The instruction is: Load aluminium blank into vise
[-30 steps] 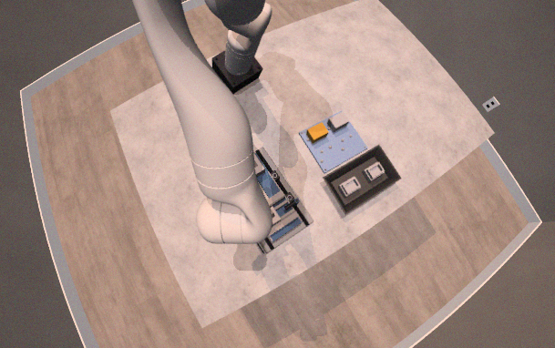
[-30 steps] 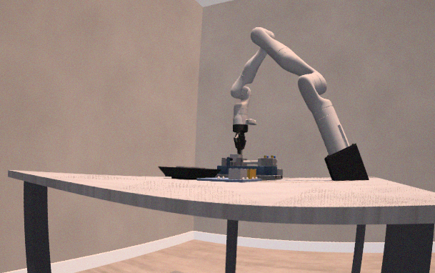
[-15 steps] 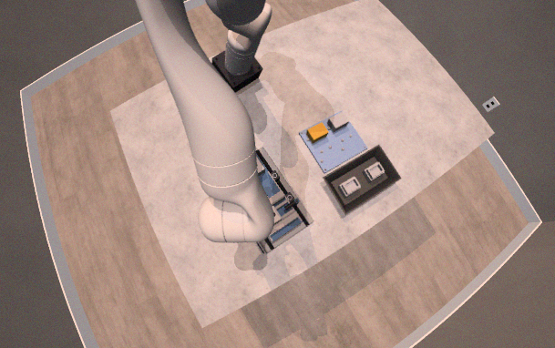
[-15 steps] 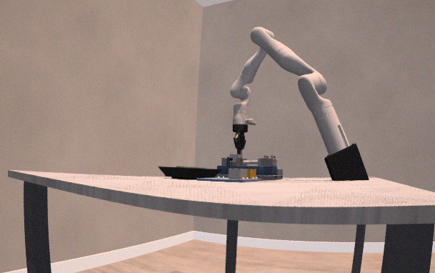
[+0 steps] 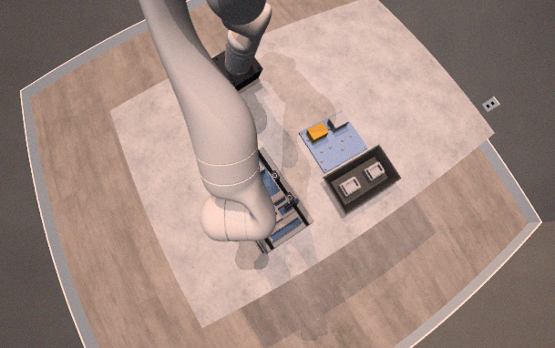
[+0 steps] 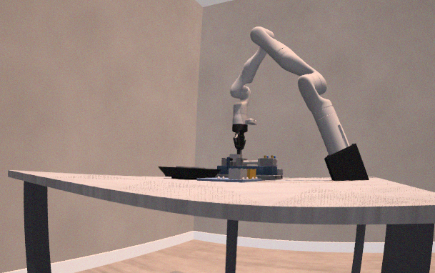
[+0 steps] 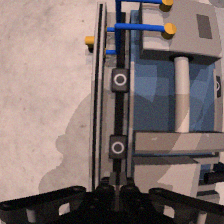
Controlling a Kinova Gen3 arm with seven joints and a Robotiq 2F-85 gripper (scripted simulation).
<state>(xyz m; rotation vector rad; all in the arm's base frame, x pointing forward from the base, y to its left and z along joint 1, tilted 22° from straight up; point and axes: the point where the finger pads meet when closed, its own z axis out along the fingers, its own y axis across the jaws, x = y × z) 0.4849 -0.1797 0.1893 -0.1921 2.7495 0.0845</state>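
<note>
The blue vise base lies 7 cm behind my hand, 6 cm to the left of it and 8 cm below it. Round my hand: brass blank (20 cm behind, 31 cm to the left, 10 cm below); then aluminium blank (4 cm to the left, 2 cm below).
</note>
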